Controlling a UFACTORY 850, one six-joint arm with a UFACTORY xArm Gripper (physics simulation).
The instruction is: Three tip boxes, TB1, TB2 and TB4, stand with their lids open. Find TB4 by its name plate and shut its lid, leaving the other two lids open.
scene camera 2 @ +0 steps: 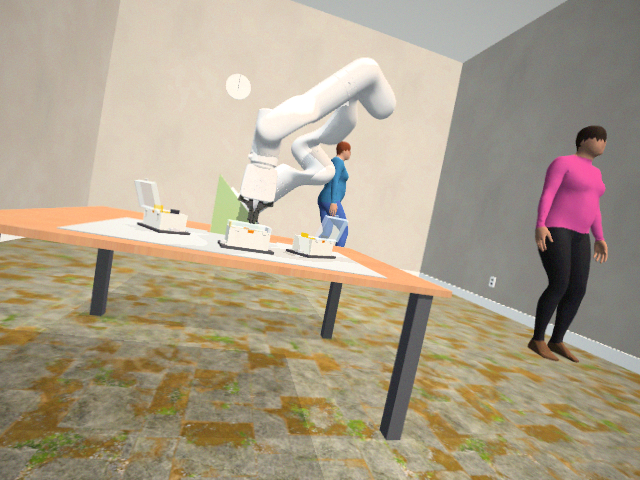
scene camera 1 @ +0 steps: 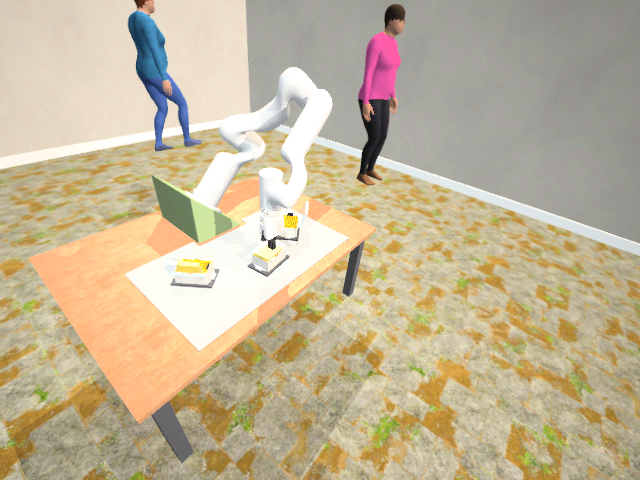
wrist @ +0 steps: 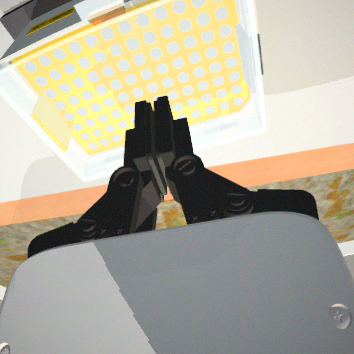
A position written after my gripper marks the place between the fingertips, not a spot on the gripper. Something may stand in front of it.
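Observation:
You'd see my gripper (wrist: 158,120) here, and there's a pale mat (wrist: 300,53) as well.

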